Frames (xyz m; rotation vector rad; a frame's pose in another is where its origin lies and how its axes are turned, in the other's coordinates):
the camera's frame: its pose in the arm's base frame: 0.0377 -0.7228 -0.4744 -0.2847 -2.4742 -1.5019
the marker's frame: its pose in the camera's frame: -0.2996 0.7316 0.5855 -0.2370 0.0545 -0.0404
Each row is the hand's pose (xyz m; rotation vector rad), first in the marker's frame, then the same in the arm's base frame.
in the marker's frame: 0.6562 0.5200 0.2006 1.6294 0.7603 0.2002
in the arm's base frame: -0.0341 0.4207 0.4178 0.4197 -2.1607 0.3841
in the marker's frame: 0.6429 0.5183 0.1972 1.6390 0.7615 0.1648
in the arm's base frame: -0.0215 0.4173 0.4133 0.4532 -2.1740 0.3914
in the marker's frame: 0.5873 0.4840 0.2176 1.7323 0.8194 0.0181
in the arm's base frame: 0.0210 0.4302 0.3613 0.6303 -2.1714 0.4919
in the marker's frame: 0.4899 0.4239 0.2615 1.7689 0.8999 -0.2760
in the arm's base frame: 0.0949 0.4608 0.2683 0.9517 -2.1819 0.5284
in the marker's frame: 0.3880 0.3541 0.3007 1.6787 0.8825 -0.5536
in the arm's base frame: 0.1708 0.4846 0.1661 1.2141 -2.2626 0.4216
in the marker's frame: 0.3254 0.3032 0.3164 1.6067 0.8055 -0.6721
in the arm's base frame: 0.2161 0.4892 0.0976 1.3004 -2.3588 0.3319
